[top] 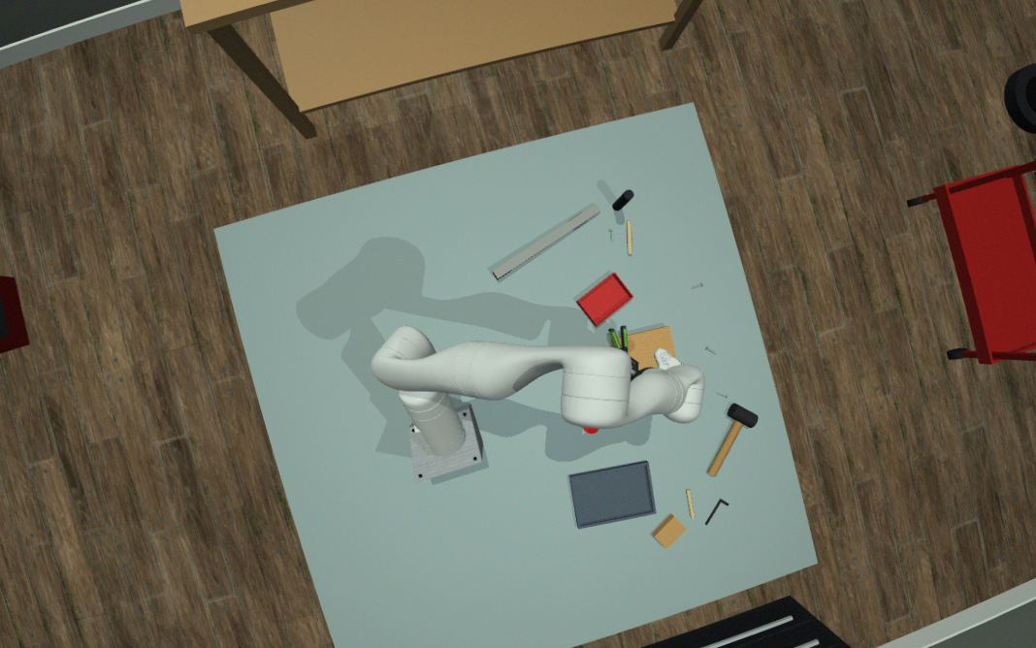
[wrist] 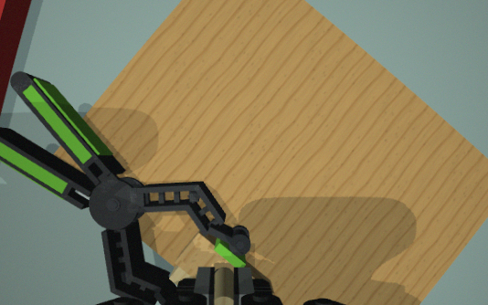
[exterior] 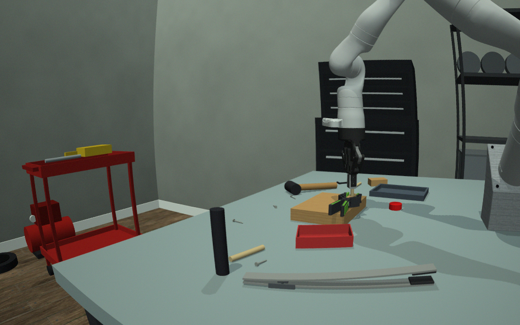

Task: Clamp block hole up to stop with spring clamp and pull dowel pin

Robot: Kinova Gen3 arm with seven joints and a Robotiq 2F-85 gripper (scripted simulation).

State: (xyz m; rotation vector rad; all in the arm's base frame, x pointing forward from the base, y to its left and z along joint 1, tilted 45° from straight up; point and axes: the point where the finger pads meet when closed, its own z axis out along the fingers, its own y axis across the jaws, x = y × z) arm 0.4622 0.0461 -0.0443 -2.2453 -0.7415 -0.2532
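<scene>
Now: the dowel pin 20 mm below my hand. The rest, counted from my hand: red puck 120 mm behind, 90 mm to the right, 80 mm below; then small wooden block 50 mm below; then wooden bench board 50 mm ahead, 70 mm below.
</scene>
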